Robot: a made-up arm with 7 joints.
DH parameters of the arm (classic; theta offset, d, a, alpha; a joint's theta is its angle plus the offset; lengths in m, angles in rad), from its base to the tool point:
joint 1: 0 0.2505 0 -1.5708
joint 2: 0 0 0 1.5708
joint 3: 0 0.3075 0.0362 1.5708
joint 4: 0 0 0.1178 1.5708
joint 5: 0 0.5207 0 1.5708
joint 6: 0 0 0.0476 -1.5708
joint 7: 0 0.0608 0 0
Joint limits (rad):
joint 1: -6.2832..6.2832
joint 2: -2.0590..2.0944
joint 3: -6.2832..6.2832
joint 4: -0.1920..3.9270
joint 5: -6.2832..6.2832
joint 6: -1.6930..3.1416
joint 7: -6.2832..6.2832
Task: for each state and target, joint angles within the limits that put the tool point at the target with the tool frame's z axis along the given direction. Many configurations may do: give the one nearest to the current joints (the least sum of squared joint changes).
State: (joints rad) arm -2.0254 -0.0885 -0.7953 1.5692 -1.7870 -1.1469 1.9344
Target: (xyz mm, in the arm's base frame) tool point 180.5 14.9 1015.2 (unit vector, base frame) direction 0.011 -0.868 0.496
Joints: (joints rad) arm -2.6622 -0.7974 -0.0069 2.1135 -1.8974 -0.9671 1.9344
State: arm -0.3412 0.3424 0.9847 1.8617 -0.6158 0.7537 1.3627
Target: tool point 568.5 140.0 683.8 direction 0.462 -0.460 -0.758
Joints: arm -0.5184 -0.1185 0.7428 1.5589 -0.5346 1.2780 1.3627
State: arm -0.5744 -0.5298 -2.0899 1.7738 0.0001 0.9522 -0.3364
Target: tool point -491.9 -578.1 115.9 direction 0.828 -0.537 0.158
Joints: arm 0.0291 -1.4450 -1.9425 1.7487 0.4823 1.2839 -0.3364
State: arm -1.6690 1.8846 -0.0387 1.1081 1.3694 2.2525 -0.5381
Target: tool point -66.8 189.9 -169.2 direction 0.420 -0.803 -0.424
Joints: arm -1.9924 1.8206 -0.4576 0.6120 1.9641 2.1781 -0.5381
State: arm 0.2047 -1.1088 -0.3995 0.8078 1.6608 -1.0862 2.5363
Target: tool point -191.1 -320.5 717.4 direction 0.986 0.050 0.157
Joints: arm 0.7024 -1.7330 -0.1479 1.3767 2.4846 -1.2991 2.5363
